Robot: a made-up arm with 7 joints. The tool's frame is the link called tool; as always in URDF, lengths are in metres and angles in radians.
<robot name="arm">
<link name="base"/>
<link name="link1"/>
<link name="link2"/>
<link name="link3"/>
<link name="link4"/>
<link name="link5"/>
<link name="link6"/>
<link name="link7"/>
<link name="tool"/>
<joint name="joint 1" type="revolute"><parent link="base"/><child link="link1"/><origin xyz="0 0 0" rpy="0 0 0"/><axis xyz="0 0.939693 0.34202"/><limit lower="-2.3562" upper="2.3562" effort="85" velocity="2.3"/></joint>
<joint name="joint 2" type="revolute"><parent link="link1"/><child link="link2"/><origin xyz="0 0 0" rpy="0 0 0"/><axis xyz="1 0 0"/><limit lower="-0.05" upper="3.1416" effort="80" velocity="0.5"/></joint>
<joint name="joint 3" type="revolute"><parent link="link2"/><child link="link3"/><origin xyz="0 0 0" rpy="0 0 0"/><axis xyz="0 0 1"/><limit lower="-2.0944" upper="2.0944" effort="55" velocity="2.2"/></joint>
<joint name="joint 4" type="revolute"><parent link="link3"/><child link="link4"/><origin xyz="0.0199 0 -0.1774" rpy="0 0 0"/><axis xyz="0 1 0"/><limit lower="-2.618" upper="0.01" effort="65" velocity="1.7"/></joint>
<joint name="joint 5" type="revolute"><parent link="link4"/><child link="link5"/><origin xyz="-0.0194 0 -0.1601" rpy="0 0 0"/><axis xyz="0 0 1"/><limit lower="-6.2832" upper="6.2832" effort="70" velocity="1.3"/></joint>
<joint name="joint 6" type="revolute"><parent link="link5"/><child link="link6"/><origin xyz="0 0 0" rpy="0 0 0"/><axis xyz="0 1 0"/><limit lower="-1.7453" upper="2.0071" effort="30" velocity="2.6"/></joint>
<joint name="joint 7" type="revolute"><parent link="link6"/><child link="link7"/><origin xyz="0 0 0" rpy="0 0 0"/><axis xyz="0 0 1"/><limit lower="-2.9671" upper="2.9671" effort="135" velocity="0.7"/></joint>
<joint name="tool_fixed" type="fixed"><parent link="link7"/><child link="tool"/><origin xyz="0 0 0" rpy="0 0 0"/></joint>
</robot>
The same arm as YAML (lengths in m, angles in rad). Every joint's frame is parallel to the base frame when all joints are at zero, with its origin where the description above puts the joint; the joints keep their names.
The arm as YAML. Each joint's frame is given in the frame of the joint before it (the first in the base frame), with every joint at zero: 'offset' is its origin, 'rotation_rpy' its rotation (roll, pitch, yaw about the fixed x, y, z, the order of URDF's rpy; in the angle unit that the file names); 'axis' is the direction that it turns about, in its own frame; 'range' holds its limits. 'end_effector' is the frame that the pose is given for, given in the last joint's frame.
length_unit: m
angle_unit: rad
chain:
  - id: joint 1
    offset: [0.0, 0.0, 0.0]
    rotation_rpy: [0.0, 0.0, 0.0]
    axis: [0.0, 0.9397, 0.342]
    range: [-2.3562, 2.3562]
  - id: joint 2
    offset: [0.0, 0.0, 0.0]
    rotation_rpy: [0.0, 0.0, 0.0]
    axis: [1.0, 0.0, 0.0]
    range: [-0.05, 3.1416]
  - id: joint 3
    offset: [0.0, 0.0, 0.0]
    rotation_rpy: [0.0, 0.0, 0.0]
    axis: [0.0, 0.0, 1.0]
    range: [-2.0944, 2.0944]
  - id: joint 4
    offset: [0.0199, 0.0, -0.1774]
    rotation_rpy: [0.0, 0.0, 0.0]
    axis: [0.0, 1.0, 0.0]
    range: [-2.618, 0.01]
  - id: joint 5
    offset: [-0.0194, 0.0, -0.1601]
    rotation_rpy: [0.0, 0.0, 0.0]
    axis: [0.0, 0.0, 1.0]
    range: [-6.2832, 6.2832]
  - id: joint 6
    offset: [0.0, 0.0, 0.0]
    rotation_rpy: [0.0, 0.0, 0.0]
    axis: [0.0, 1.0, 0.0]
    range: [-1.7453, 2.0071]
  - id: joint 7
    offset: [0.0, 0.0, 0.0]
    rotation_rpy: [0.0, 0.0, 0.0]
    axis: [0.0, 0.0, 1.0]
    range: [-2.9671, 2.9671]
end_effector:
  offset: [0.0, 0.0, 0.0]
  rotation_rpy: [0.0, 0.0, 0.0]

